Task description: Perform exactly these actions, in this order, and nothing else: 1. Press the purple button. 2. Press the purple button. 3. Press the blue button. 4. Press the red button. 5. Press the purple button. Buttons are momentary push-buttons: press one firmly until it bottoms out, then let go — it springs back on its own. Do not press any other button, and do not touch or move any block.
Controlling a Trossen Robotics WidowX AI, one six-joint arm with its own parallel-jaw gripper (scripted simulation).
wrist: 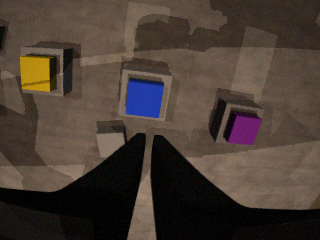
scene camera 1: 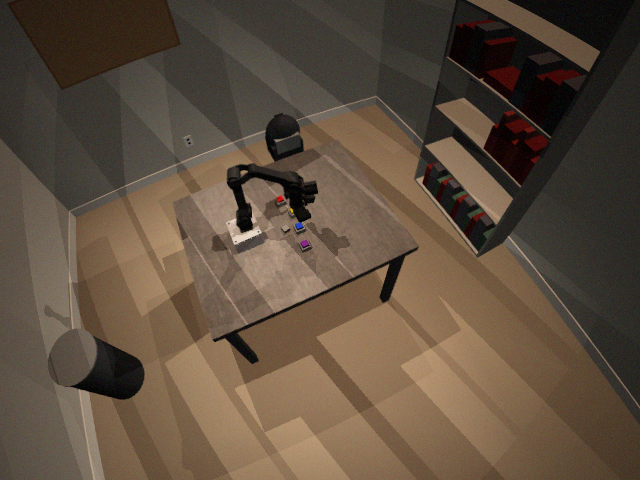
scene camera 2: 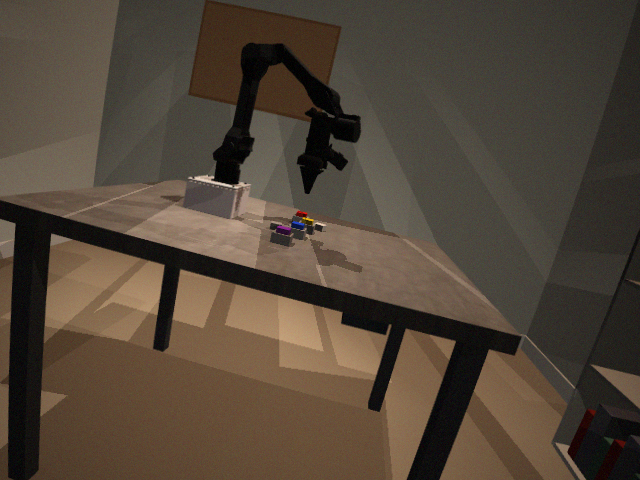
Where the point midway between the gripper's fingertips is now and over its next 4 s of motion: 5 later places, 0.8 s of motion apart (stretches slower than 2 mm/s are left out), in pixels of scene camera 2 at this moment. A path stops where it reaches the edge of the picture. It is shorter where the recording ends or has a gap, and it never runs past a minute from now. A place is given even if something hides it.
My gripper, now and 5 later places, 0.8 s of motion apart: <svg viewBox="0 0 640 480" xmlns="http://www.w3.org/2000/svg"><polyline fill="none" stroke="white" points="307,193 300,221 298,223 312,191 304,202 302,213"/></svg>
